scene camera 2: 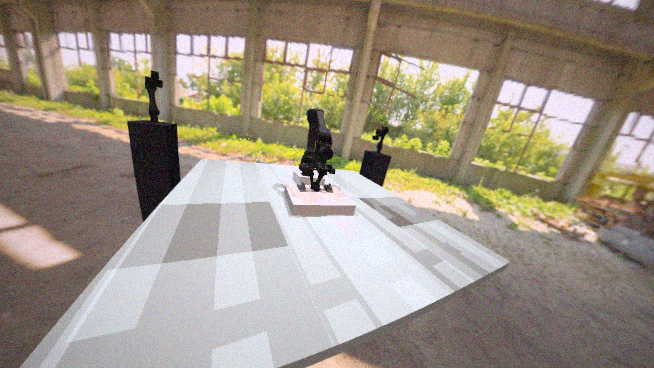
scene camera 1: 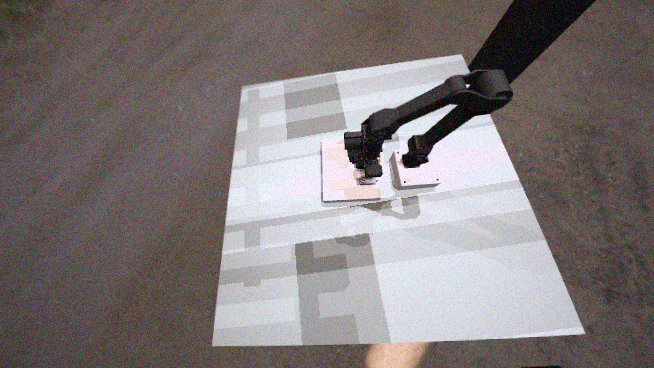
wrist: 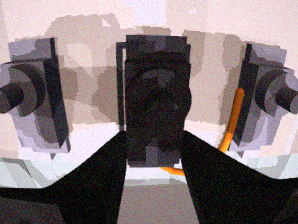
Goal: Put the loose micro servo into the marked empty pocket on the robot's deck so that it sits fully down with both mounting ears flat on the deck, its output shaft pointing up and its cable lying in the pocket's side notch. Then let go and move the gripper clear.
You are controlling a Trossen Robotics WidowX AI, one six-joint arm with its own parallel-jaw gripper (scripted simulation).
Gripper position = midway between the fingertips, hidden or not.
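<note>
My gripper (wrist: pixel 153 137), visible. Micro servo (wrist: pixel 156 75), visible. Deck (scene camera 1: pixel 340 176), visible. Deck (wrist: pixel 216 35), likewise.
</note>
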